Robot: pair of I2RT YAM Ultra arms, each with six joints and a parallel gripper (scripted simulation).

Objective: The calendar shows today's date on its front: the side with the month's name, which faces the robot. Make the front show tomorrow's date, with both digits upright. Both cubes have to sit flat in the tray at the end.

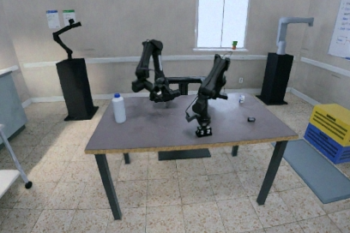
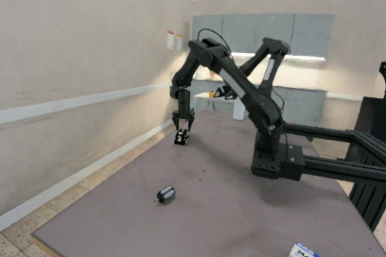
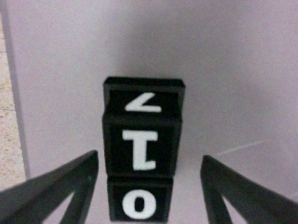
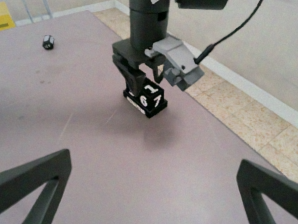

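Note:
Now: the black cube 10 mm ahead of my left hand, 10 mm to the right of it and 30 mm below it. From my left hand the other things lie so: black tray: 10 mm to the left, 50 mm below; blue box: 460 mm behind, 480 mm to the left, 40 mm below.

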